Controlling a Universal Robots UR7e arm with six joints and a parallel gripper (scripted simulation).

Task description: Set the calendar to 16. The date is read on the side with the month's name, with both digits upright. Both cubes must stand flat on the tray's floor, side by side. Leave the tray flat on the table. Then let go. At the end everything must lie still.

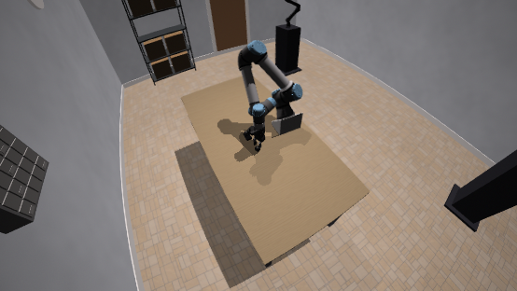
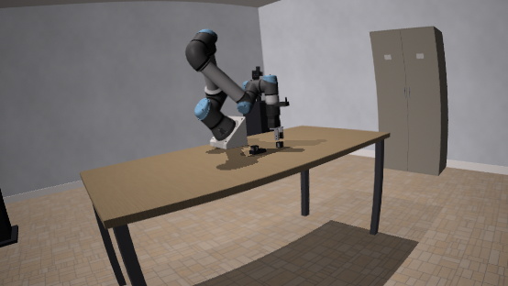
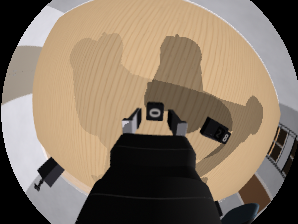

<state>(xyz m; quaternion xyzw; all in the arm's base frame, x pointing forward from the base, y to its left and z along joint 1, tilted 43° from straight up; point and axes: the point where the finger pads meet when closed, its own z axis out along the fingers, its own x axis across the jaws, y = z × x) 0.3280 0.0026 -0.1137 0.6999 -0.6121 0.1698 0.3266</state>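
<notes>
Right now my hand is 4 cm above the black date cube. Also, from my hand: dark calendar tray: 1 cm behind, 15 cm to the right, 5 cm below.
</notes>
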